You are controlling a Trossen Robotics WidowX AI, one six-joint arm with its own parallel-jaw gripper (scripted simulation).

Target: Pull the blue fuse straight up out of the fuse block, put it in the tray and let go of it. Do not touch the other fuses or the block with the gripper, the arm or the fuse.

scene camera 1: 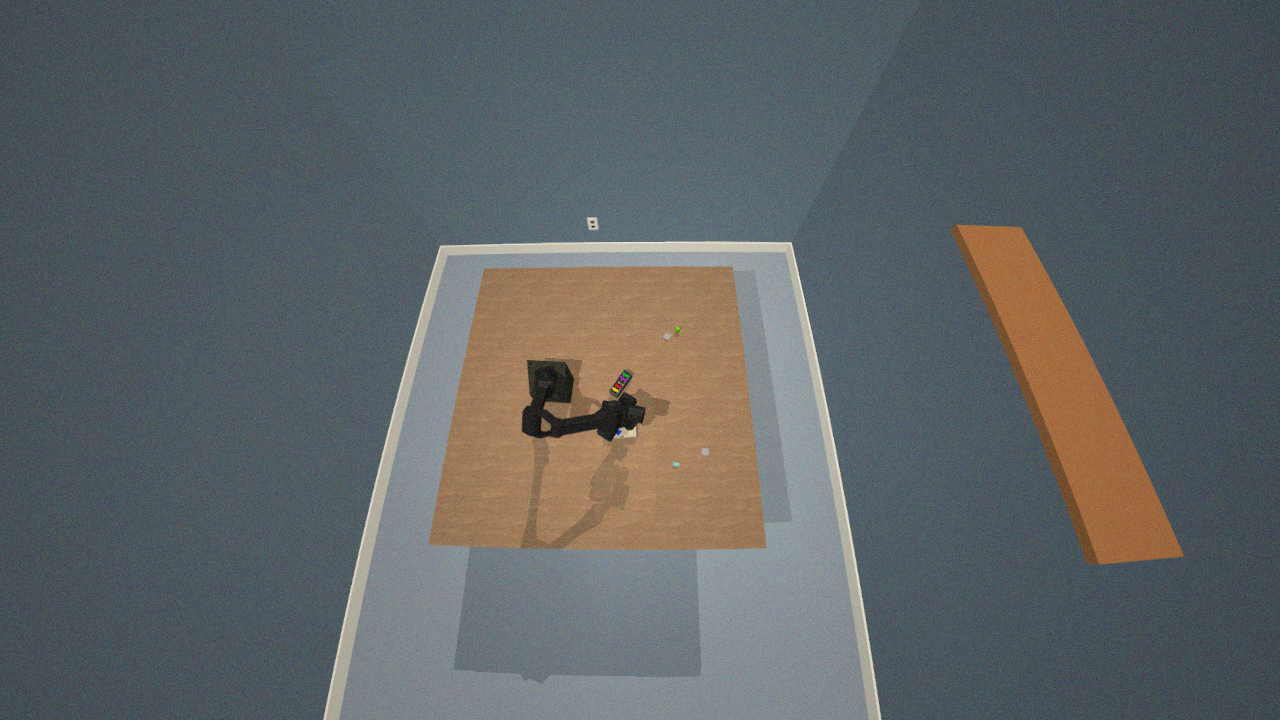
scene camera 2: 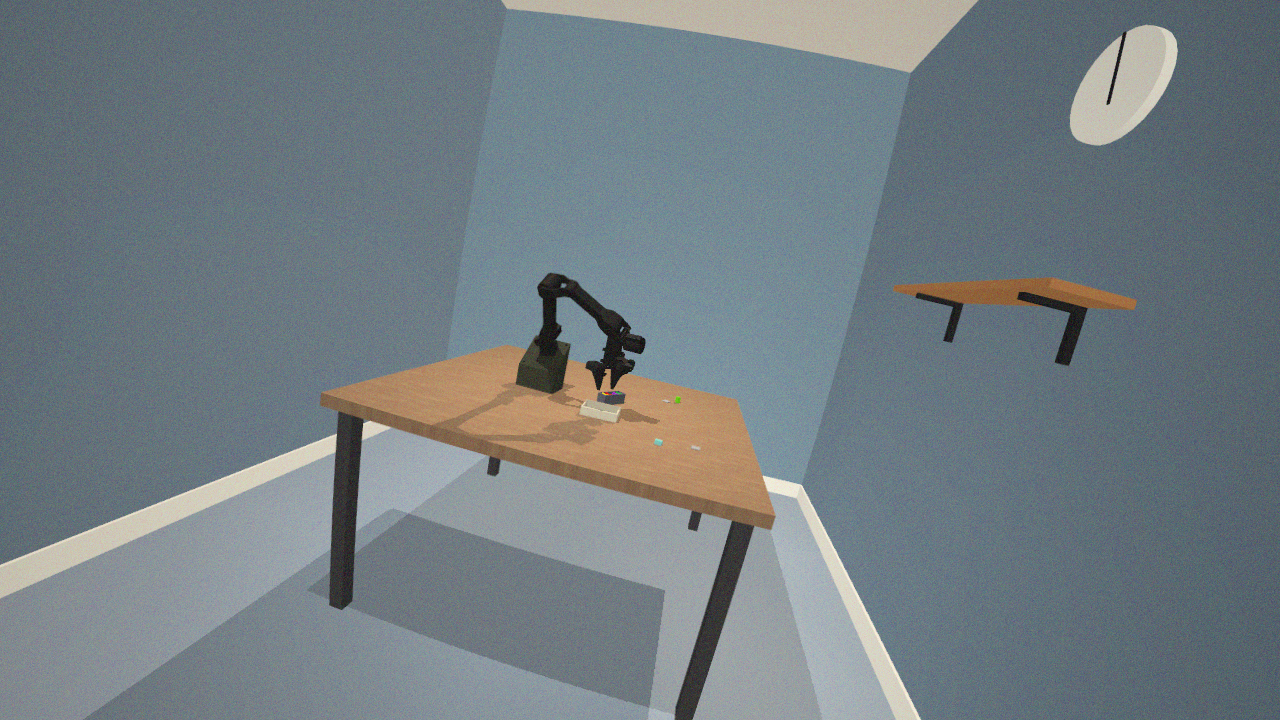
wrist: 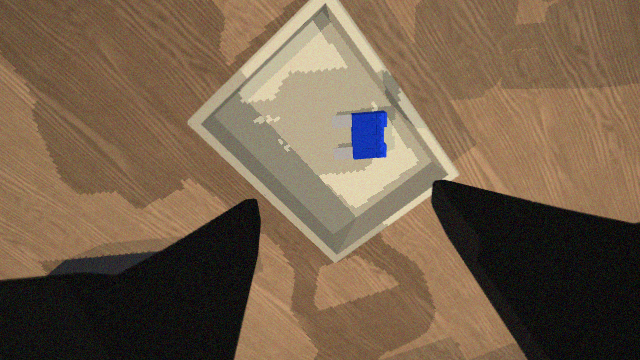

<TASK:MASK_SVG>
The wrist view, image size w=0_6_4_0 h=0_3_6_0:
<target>my gripper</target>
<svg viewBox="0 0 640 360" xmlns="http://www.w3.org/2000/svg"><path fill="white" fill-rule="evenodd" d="M257 200L245 199L185 238L117 275L76 272L0 280L0 360L234 360L258 257L261 218ZM433 182L432 206L447 238L480 285L479 287L503 320L502 322L520 346L527 360L640 360L640 222L630 223L575 210L566 210L448 180L436 180Z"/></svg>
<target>blue fuse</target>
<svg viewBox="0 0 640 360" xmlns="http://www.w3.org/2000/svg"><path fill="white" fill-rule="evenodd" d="M387 112L381 110L332 116L332 129L351 127L352 147L333 148L334 160L386 157L387 144L384 142L384 127L387 127Z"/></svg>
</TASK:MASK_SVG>
